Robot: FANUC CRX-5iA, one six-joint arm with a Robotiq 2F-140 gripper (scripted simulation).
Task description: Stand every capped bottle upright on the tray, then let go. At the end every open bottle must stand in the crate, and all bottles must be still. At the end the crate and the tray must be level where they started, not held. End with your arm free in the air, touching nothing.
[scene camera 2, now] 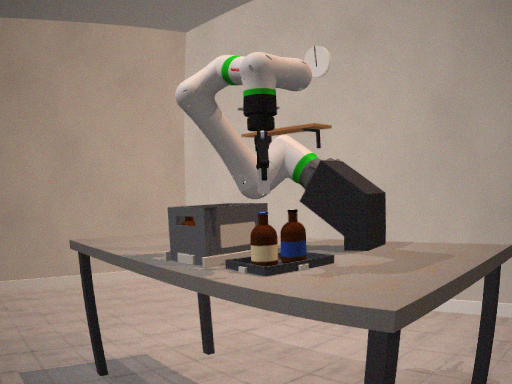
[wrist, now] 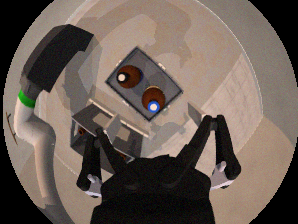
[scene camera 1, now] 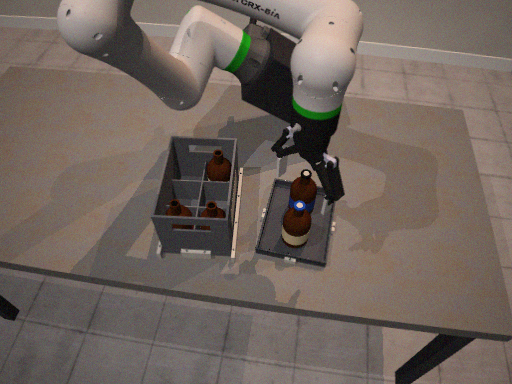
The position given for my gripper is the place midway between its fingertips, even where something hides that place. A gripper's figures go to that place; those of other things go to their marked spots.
Scene:
My gripper [scene camera 2: 263, 193]: 1.33 m from the lens. A dark tray [scene camera 2: 313, 259]: 1.34 m from the lens. A grey crate [scene camera 2: 219, 229] is 1.45 m from the lens.

